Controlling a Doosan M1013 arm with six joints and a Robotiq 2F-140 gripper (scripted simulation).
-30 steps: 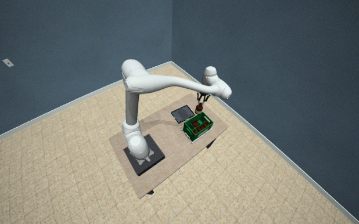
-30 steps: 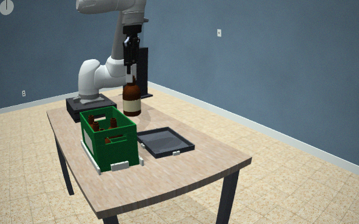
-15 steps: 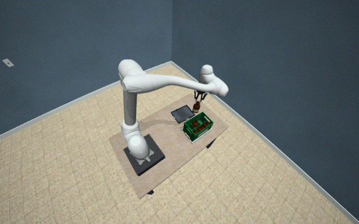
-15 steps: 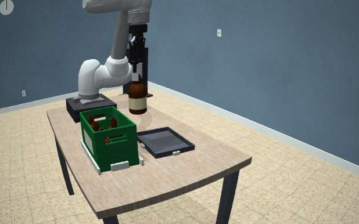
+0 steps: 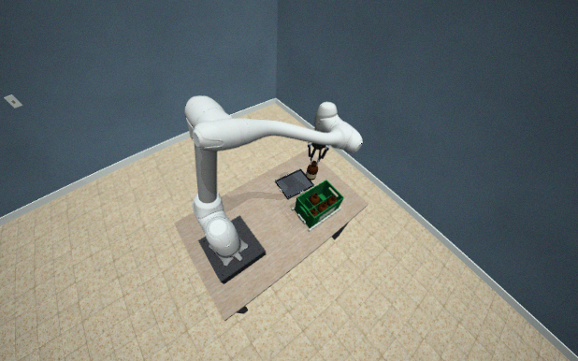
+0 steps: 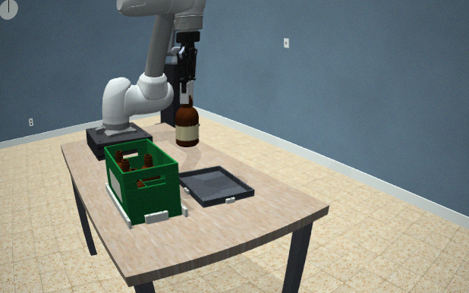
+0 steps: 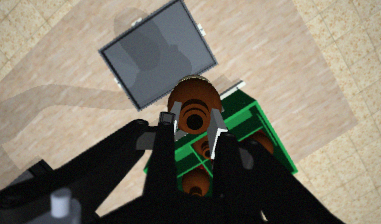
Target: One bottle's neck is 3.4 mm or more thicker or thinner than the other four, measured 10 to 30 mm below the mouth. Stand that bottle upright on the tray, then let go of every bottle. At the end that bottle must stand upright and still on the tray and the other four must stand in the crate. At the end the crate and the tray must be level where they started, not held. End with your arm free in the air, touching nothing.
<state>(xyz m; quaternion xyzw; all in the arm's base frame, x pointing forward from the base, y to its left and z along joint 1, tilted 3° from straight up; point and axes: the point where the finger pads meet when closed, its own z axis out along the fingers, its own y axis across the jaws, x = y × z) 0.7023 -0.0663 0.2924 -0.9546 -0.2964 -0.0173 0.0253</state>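
Now: hand 90 mm above the brown bottle. Also, from my hand: dark tray 20 mm behind, 120 mm to the left, 350 mm below; green crate 80 mm behind, 150 mm to the right, 280 mm below.
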